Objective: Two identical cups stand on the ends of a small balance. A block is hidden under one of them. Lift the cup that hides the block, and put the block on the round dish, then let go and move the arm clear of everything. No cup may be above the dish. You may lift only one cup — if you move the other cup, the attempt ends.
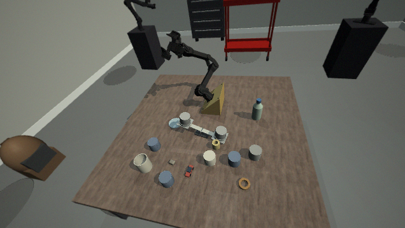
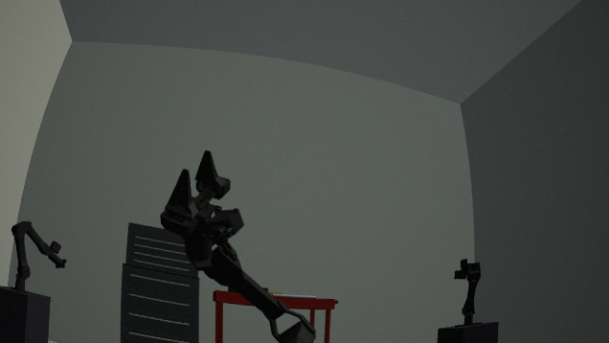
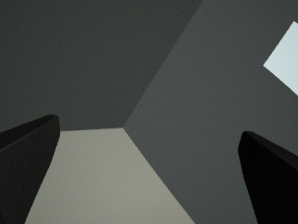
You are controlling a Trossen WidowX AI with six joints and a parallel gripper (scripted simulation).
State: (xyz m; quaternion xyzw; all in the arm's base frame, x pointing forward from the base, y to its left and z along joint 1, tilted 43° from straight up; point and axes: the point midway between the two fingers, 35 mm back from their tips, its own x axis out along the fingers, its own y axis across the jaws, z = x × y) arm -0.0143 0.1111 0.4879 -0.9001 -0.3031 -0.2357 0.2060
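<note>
Right now my gripper tip is 48 cm above the grey cup, 41 cm to the right of it and 29 cm short of it. The rest, counted from my gripper tip: pale blue round dish: 53 cm below, 21 cm ahead, 3 cm to the left; then grey block: 49 cm below, 39 cm to the left, 28 cm ahead; then small balance: 51 cm below, 27 cm ahead, 26 cm to the left.
</note>
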